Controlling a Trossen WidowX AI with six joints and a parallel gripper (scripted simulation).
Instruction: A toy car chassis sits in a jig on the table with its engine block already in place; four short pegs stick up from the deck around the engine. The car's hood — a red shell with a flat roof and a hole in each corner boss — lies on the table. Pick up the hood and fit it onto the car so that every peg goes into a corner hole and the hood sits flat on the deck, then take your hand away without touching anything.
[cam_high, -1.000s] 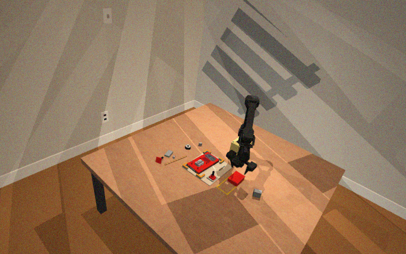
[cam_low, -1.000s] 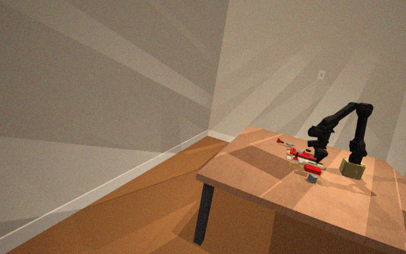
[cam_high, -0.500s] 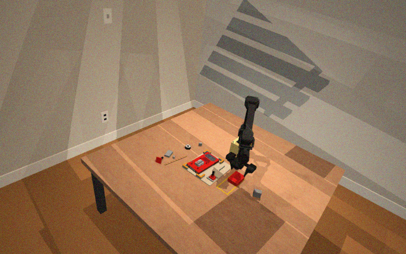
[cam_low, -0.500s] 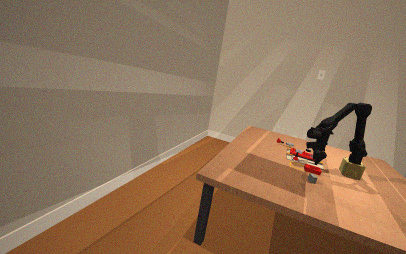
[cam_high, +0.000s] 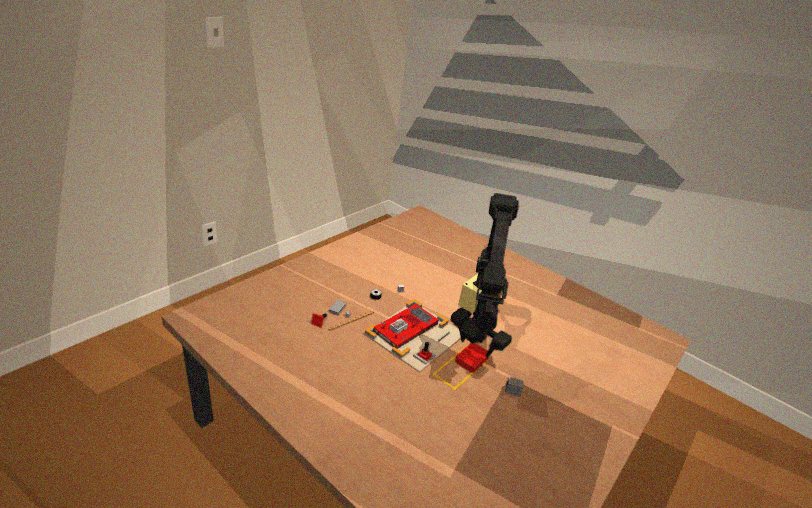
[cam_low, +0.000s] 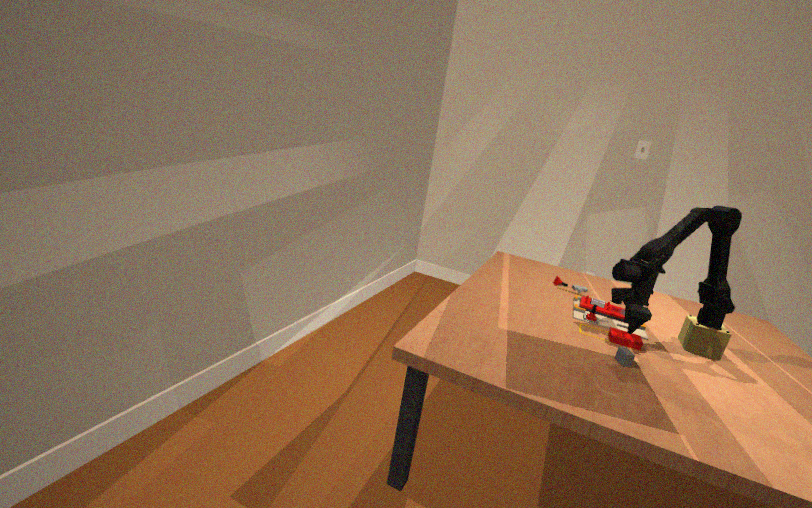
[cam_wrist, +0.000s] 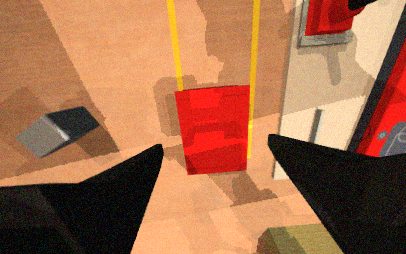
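Right now the red hood is 40 mm below my gripper tip. Also, from my gripper tip: grey engine block: 220 mm to the right, 120 mm ahead, 30 mm below; then grey cube: 160 mm to the left, 30 mm below, 10 mm behind; then jig: 200 mm to the right, 80 mm ahead, 40 mm below.
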